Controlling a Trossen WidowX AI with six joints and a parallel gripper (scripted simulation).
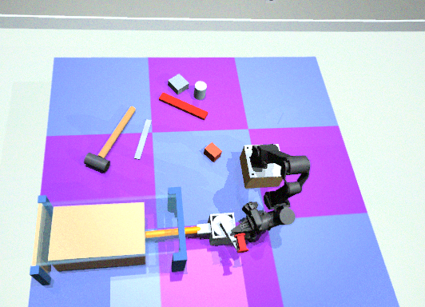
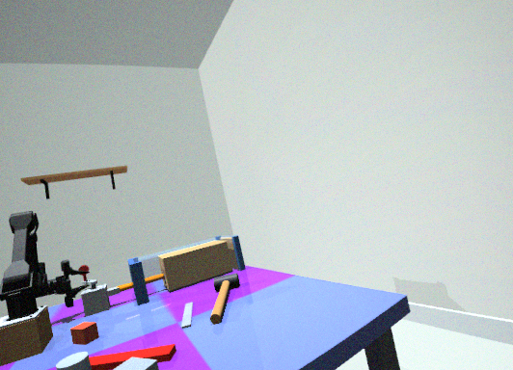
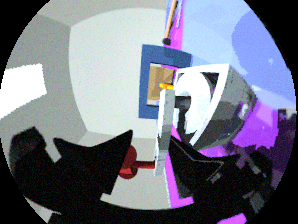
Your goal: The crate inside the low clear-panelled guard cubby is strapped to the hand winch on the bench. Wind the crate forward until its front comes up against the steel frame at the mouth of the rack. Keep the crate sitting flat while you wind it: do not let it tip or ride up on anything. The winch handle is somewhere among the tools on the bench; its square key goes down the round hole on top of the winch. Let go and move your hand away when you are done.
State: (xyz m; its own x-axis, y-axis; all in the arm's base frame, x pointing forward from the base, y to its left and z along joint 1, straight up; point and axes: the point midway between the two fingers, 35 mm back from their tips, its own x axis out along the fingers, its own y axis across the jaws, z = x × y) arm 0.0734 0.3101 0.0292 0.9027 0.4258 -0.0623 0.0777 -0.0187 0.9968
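The winch handle lies 1 cm behind my gripper tip, 1 cm to the left of it and 1 cm below it. Also, from my gripper tip: winch: 1 cm ahead, 6 cm to the right, 10 cm below; grey strip: 38 cm ahead, 42 cm to the right, 13 cm below; red knob: 3 cm behind, 4 cm to the left, 2 cm above.
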